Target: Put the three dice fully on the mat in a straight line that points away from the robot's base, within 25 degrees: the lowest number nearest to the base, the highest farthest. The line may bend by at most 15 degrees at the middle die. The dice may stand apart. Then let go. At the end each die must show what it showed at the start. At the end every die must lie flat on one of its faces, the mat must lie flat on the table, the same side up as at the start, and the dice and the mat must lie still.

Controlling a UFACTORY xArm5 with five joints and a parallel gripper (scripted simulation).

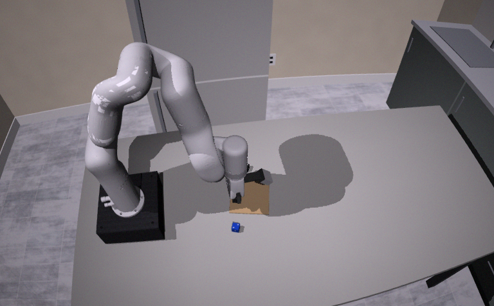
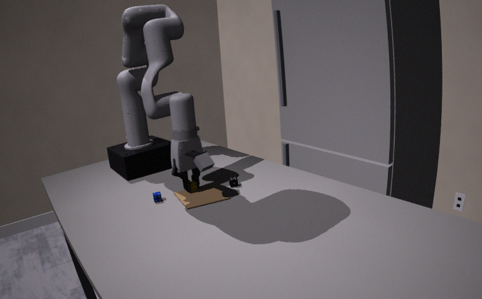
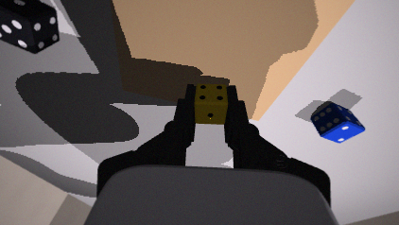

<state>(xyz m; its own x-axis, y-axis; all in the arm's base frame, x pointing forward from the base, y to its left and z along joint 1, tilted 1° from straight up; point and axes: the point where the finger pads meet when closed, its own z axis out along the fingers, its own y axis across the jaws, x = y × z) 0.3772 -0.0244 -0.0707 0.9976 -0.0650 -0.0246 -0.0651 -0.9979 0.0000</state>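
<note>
My hand is 10 mm above the yellow die. The rest, counted from my hand: black die: 120 mm to the left, 70 mm ahead, 20 mm below; blue die: 120 mm to the right, 30 mm behind, 20 mm below; mat: 50 mm ahead, 30 mm below.
</note>
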